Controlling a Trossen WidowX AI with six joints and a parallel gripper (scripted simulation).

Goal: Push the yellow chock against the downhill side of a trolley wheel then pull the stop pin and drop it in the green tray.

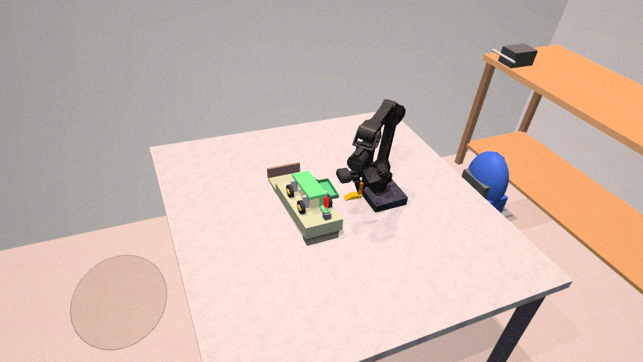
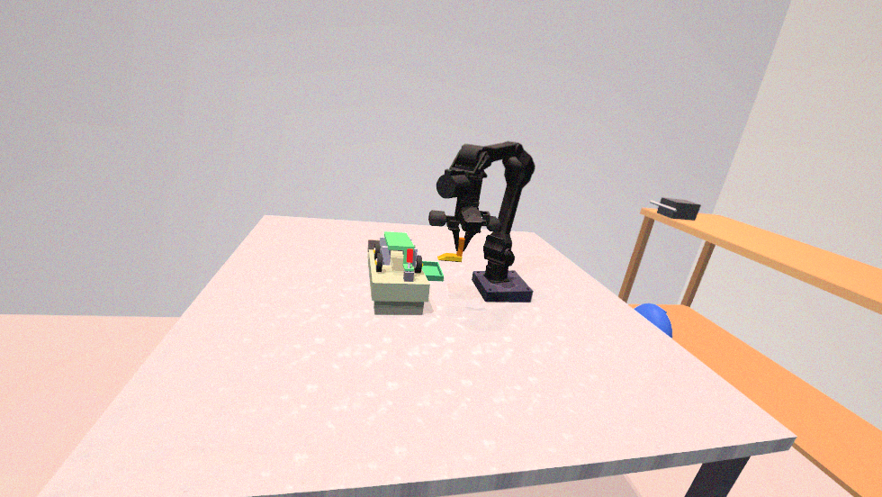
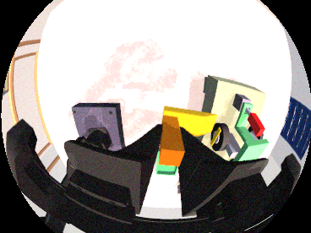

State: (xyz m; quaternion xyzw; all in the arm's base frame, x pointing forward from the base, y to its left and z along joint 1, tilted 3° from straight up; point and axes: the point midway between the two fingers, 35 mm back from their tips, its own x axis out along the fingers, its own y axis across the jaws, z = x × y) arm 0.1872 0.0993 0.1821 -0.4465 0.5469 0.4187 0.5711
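My gripper tip is 2 cm short of the yellow chock and 1 cm above it. From my gripper tip the other things lie so: red-headed stop pin: 13 cm ahead, 2 cm to the right, 4 cm below; then trolley: 14 cm ahead, 13 cm to the right, 6 cm below; then pale ramp block: 14 cm ahead, 14 cm to the right, 13 cm below.
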